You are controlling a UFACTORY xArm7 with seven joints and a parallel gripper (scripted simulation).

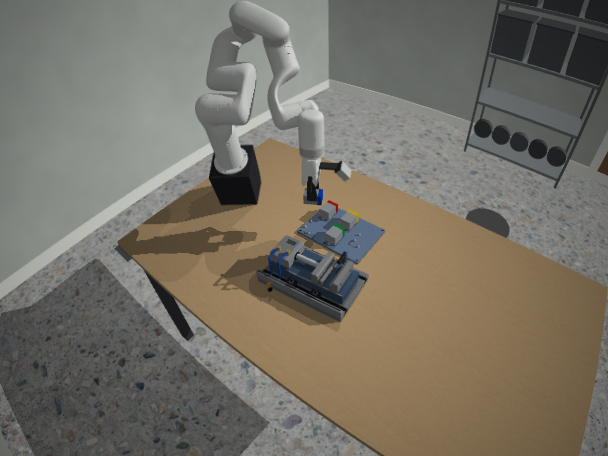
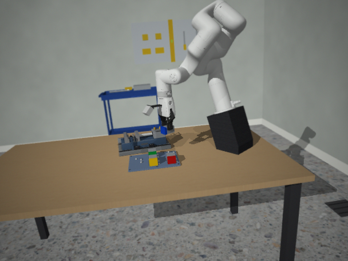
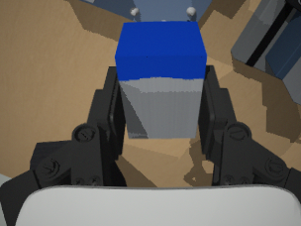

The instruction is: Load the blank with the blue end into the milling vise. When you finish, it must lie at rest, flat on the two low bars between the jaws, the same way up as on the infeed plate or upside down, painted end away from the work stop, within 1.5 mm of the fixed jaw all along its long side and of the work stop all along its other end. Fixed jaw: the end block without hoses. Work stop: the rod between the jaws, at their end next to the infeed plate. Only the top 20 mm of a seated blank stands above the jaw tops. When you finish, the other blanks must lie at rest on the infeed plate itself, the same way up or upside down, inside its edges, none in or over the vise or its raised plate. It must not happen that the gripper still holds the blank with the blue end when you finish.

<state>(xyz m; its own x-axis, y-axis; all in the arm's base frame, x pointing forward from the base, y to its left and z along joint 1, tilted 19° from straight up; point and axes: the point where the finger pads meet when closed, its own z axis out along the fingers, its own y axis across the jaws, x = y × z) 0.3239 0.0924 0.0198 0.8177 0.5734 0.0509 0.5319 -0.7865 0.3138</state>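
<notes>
The blue-ended blank is 2 cm below my hand. The rest, counted from my hand: red-ended blank 15 cm below, 9 cm to the left, 1 cm behind; yellow-ended blank 15 cm below, 10 cm to the left, 8 cm ahead; green-ended blank 15 cm below, 9 cm ahead, 1 cm to the left.
</notes>
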